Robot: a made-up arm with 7 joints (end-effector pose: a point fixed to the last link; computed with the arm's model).
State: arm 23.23 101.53 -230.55 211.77 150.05 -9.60 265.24
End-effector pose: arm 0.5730 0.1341 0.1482 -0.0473 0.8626 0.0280 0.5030
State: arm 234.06 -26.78 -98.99 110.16 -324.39 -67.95 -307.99
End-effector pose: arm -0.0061 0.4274 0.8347 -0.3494 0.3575 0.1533 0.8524
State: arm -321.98 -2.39 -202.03 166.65 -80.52 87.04 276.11
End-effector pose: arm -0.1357 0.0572 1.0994 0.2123 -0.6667 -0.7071 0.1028
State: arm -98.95 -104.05 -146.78 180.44 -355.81 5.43 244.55
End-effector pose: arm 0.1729 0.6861 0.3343 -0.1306 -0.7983 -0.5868 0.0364
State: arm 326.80 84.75 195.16 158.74 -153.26 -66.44 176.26
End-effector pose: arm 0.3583 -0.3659 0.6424 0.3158 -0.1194 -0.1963 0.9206
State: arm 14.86 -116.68 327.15 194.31 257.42 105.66 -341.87
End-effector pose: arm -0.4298 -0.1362 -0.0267 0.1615 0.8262 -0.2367 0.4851
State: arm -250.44 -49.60 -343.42 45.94 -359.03 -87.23 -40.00
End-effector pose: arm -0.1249 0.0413 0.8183 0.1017 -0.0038 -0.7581 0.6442
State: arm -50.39 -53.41 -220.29 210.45 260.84 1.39 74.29
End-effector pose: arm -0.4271 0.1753 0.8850 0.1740 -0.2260 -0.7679 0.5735
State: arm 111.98 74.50 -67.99 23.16 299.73 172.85 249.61
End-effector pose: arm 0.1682 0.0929 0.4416 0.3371 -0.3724 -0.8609 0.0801
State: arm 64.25 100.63 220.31 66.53 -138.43 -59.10 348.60
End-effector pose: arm 0.3142 -0.0118 0.5988 0.2855 0.6675 -0.5802 0.3691
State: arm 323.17 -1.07 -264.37 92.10 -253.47 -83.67 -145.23
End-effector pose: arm 0.2566 0.2167 0.7199 0.7715 0.1879 0.4807 0.3721
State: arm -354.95 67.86 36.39 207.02 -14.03 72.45 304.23
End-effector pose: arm 0.5662 -0.0626 0.7770 0.7584 0.3386 0.5547 0.0500
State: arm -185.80 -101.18 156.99 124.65 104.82 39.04 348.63
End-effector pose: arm 0.4827 -0.2037 -0.0551 -0.7300 0.6218 -0.0773 0.2729
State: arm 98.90 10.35 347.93 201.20 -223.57 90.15 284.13
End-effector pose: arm -0.1062 -0.1423 1.0402 0.6781 -0.3521 -0.2146 0.6084
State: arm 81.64 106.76 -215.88 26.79 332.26 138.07 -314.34
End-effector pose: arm -0.1448 -0.0127 0.5214 -0.2421 0.9596 0.0098 0.1430
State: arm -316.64 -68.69 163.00 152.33 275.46 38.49 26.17
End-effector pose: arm -0.5722 -0.4572 0.4974 0.4121 -0.5569 -0.4515 0.5623
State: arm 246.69 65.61 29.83 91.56 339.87 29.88 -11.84
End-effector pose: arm 0.0443 -0.5732 0.1533 -0.8062 0.5727 -0.1370 0.0573
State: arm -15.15 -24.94 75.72 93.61 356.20 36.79 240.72
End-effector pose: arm 0.1013 0.4989 0.7964 -0.1104 0.8269 0.3380 0.4357
